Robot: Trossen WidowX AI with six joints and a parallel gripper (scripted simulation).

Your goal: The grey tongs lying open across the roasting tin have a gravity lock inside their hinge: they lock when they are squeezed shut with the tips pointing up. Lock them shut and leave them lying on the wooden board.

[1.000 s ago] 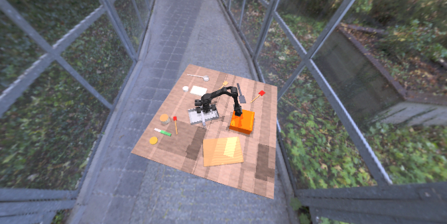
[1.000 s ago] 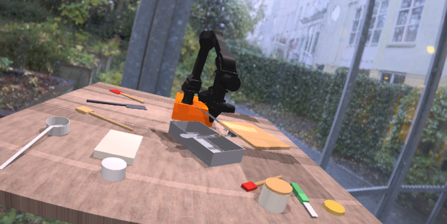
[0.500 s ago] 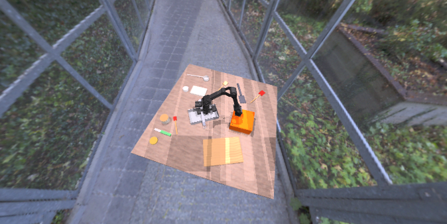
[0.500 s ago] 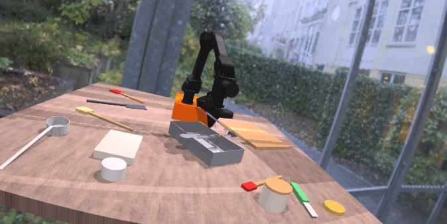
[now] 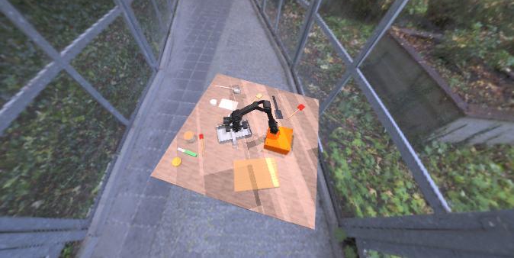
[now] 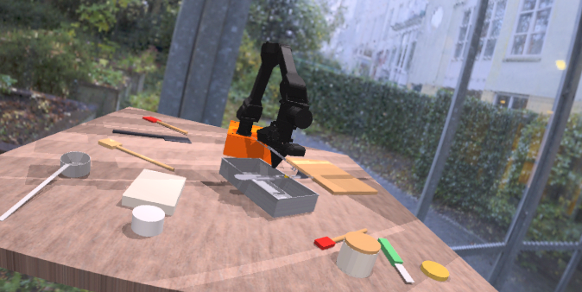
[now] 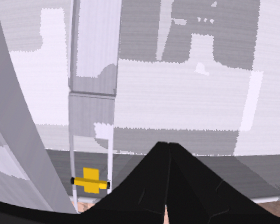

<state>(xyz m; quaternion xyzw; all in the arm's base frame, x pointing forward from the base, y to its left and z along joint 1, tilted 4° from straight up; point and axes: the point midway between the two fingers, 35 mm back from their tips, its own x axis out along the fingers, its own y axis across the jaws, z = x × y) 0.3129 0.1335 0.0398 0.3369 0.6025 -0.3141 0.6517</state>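
Now: the grey roasting tin 50 mm below my gripper tip, 30 mm ahead of it and 10 mm to the right of it. The rest, counted from my gripper tip: lidded jar 370 mm ahead, 200 mm to the left, 40 mm below; then white block 290 mm to the right, 230 mm ahead, 60 mm below; then wooden board 290 mm behind, 260 mm to the left, 70 mm below.
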